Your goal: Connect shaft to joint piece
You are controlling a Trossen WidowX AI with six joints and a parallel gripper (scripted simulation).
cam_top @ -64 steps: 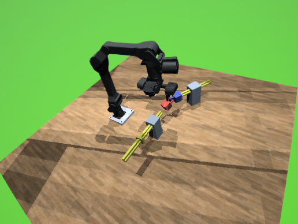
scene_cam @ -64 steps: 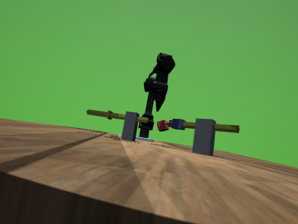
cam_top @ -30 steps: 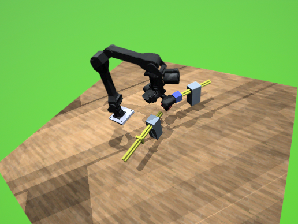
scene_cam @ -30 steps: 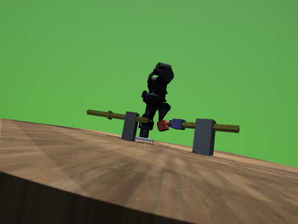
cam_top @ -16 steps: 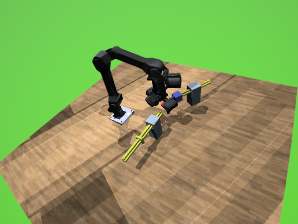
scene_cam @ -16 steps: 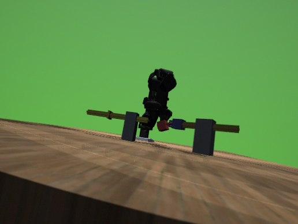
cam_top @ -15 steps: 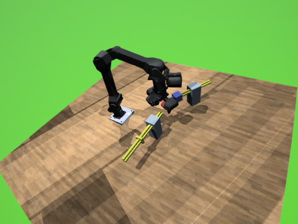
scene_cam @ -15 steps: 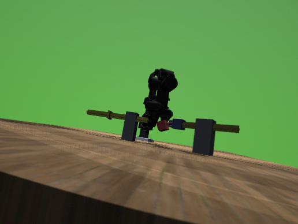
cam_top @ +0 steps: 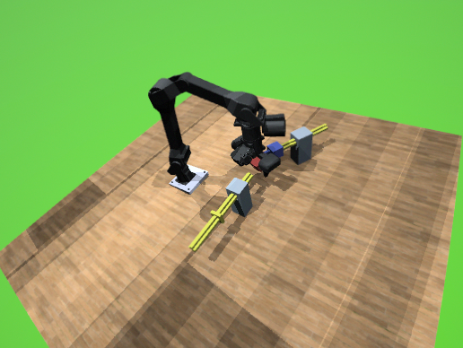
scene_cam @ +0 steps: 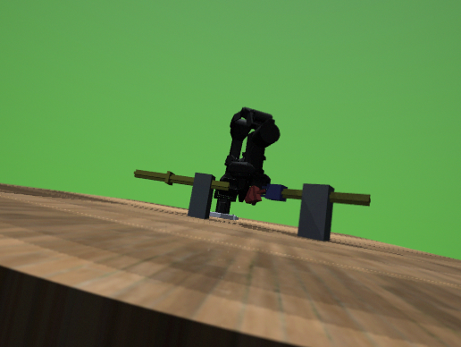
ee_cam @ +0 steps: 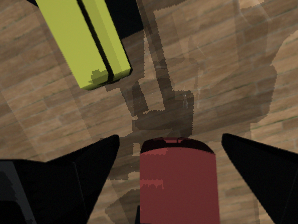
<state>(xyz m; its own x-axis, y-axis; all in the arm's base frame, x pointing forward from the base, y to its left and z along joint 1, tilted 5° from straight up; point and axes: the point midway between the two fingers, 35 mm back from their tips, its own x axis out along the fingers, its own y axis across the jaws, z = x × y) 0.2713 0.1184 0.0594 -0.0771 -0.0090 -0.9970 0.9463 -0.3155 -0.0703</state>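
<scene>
My gripper tip is 10 mm to the right of the red joint piece and 30 mm below it.
</scene>
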